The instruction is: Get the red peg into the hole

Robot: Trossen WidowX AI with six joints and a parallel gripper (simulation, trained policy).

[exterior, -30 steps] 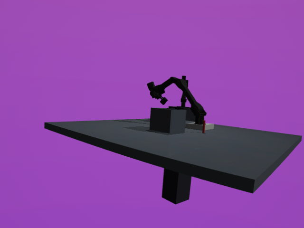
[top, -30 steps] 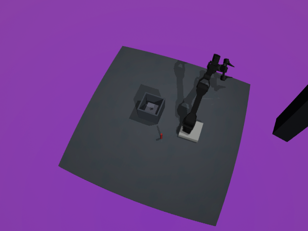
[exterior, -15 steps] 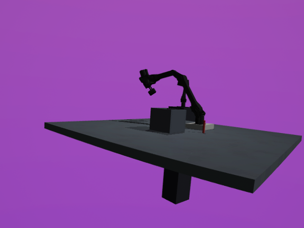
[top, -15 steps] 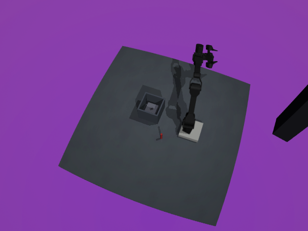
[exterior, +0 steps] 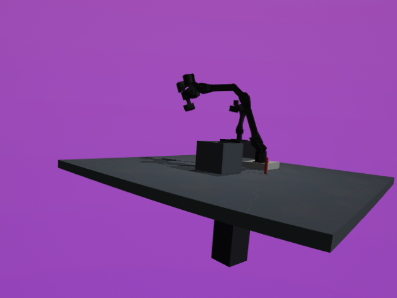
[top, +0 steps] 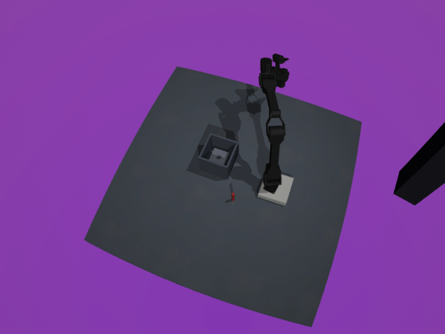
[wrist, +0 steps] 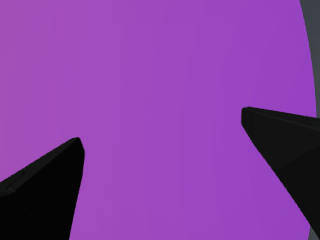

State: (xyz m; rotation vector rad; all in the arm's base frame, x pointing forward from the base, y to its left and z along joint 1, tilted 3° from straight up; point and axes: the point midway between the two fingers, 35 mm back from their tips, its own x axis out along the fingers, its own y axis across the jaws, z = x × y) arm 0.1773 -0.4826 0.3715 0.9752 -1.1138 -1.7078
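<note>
My gripper tip is now 68 cm to the right of the red peg, 33 cm above it and 3 cm past it. From my gripper tip the other things lie so: grey plate: 52 cm to the left, 33 cm below, 14 cm ahead.
</note>
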